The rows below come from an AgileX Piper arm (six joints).
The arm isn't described. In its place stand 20 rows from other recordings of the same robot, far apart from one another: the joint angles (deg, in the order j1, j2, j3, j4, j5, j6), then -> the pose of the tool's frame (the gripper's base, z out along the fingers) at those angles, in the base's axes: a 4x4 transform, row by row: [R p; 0 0 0 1], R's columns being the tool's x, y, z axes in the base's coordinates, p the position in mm.
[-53.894 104.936 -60.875 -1.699 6.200 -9.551] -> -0.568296, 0.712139, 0.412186, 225.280; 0.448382, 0.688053, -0.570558, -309.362; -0.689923, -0.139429, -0.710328, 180.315; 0, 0, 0, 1
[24.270 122.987 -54.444 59.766 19.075 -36.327] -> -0.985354, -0.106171, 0.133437, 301.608; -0.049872, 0.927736, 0.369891, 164.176; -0.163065, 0.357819, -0.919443, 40.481; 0, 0, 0, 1
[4.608 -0.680 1.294 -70.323 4.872 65.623] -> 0.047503, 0.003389, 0.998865, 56.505; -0.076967, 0.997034, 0.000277, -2.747; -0.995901, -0.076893, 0.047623, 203.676; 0, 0, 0, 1
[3.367 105.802 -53.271 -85.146 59.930 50.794] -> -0.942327, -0.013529, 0.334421, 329.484; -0.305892, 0.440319, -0.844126, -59.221; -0.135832, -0.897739, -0.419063, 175.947; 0, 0, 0, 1
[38.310 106.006 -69.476 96.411 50.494 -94.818] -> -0.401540, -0.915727, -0.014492, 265.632; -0.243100, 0.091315, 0.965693, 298.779; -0.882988, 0.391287, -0.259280, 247.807; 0, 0, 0, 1
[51.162 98.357 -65.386 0.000 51.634 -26.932] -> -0.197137, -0.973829, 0.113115, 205.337; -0.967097, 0.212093, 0.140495, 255.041; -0.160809, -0.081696, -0.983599, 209.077; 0, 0, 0, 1
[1.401 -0.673 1.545 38.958 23.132 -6.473] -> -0.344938, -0.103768, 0.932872, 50.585; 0.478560, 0.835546, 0.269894, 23.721; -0.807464, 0.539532, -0.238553, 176.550; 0, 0, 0, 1
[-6.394 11.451 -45.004 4.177 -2.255 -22.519] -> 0.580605, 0.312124, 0.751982, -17.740; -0.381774, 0.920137, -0.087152, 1.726; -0.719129, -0.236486, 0.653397, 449.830; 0, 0, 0, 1
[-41.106 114.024 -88.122 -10.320 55.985 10.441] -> -0.675620, 0.733230, 0.076879, 302.615; 0.695326, 0.668391, -0.264152, -281.977; -0.245070, -0.125010, -0.961412, 208.791; 0, 0, 0, 1
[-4.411 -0.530 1.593 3.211 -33.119 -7.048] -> 0.590760, 0.146553, 0.793426, 38.207; -0.121746, 0.988298, -0.091899, -5.741; -0.797609, -0.042306, 0.601689, 252.889; 0, 0, 0, 1
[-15.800 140.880 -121.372 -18.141 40.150 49.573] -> -0.405271, 0.758978, 0.509616, 519.516; 0.706089, 0.613951, -0.352850, -165.995; -0.580684, 0.216834, -0.784722, 158.262; 0, 0, 0, 1
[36.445 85.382 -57.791 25.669 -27.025 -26.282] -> 0.052347, -0.421990, 0.905088, 288.059; -0.027362, 0.905384, 0.423710, 190.459; -0.998254, -0.046945, 0.035848, 334.813; 0, 0, 0, 1
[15.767 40.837 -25.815 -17.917 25.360 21.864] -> -0.555763, -0.111113, 0.823882, 134.970; -0.056806, 0.993787, 0.095708, 25.649; -0.829398, 0.006390, -0.558622, 264.043; 0, 0, 0, 1
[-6.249 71.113 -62.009 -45.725 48.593 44.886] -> -0.569060, 0.602094, 0.560048, 246.599; 0.220376, 0.767832, -0.601555, -76.163; -0.792215, -0.218900, -0.569630, 354.827; 0, 0, 0, 1
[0.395 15.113 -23.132 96.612 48.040 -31.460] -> -0.520349, -0.579701, 0.627044, 33.852; 0.623058, 0.244420, 0.743006, 67.454; -0.583983, 0.777307, 0.234004, 333.095; 0, 0, 0, 1
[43.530 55.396 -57.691 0.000 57.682 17.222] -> -0.737431, -0.492480, 0.462233, 127.137; -0.292159, 0.849607, 0.439103, 120.775; -0.608966, 0.188763, -0.770409, 360.898; 0, 0, 0, 1
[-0.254 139.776 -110.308 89.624 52.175 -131.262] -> 0.162040, -0.812829, 0.559510, 528.801; -0.410088, 0.460252, 0.787398, 69.535; -0.897536, -0.357038, -0.258753, 168.476; 0, 0, 0, 1
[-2.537 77.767 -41.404 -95.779 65.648 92.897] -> -0.482046, 0.799077, 0.359314, 235.947; -0.058549, 0.379812, -0.923209, -93.018; -0.874187, -0.466067, -0.136302, 283.021; 0, 0, 0, 1
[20.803 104.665 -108.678 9.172 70.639 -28.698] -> -0.558933, -0.732298, 0.389016, 365.450; -0.669881, 0.675266, 0.308669, 153.483; -0.488727, -0.088069, -0.867980, 368.419; 0, 0, 0, 1
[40.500 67.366 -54.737 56.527 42.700 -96.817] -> 0.384800, -0.910939, 0.148723, 149.198; -0.487243, -0.063628, 0.870945, 195.124; -0.783915, -0.407604, -0.468333, 344.379; 0, 0, 0, 1
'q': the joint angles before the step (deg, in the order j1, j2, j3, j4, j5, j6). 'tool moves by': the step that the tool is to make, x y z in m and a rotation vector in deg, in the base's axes. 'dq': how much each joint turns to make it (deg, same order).
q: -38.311, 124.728, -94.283, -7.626, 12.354, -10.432
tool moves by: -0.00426, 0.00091, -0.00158, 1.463, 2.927, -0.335
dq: -0.113, -0.310, 0.000, -0.512, 3.547, 0.001
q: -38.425, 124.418, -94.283, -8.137, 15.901, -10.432
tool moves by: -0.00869, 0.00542, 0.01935, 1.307, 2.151, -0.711
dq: 0.002, -3.078, 0.126, 0.001, 5.505, -0.001
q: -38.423, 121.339, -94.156, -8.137, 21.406, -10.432
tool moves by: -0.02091, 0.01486, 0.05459, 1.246, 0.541, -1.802
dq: -0.001, -7.879, 0.051, 0.624, 9.147, 0.612
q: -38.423, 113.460, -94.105, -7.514, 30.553, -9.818
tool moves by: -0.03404, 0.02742, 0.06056, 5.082, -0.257, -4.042
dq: 0.000, -9.714, -0.063, 2.282, 13.015, 3.110
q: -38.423, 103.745, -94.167, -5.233, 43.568, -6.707
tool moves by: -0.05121, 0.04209, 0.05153, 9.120, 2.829, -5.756
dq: -0.001, -10.797, 0.542, 1.980, 18.514, 5.583
